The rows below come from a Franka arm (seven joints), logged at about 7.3 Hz.
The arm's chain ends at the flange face. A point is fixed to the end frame.
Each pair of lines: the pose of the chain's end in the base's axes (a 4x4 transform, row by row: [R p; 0 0 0 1], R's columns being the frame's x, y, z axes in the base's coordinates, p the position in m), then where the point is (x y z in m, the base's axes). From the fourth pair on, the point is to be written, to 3 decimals.
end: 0.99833 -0.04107 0.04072 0.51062; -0.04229 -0.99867 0.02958 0.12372; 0.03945 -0.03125 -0.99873 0.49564; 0 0 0 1
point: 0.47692 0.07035 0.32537
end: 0.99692 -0.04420 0.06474 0.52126; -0.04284 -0.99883 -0.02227 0.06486; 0.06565 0.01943 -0.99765 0.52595; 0 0 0 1
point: 0.49144 0.00284 0.35791
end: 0.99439 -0.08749 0.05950 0.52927; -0.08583 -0.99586 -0.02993 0.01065; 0.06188 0.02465 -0.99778 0.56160; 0 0 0 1
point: 0.49608 -0.05083 0.39399
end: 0.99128 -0.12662 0.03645 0.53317; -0.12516 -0.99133 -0.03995 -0.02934; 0.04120 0.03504 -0.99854 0.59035; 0 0 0 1
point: 0.494 -0.091 0.424
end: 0.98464 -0.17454 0.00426 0.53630; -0.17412 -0.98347 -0.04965 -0.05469; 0.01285 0.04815 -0.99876 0.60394; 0 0 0 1
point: 0.489 -0.115 0.439
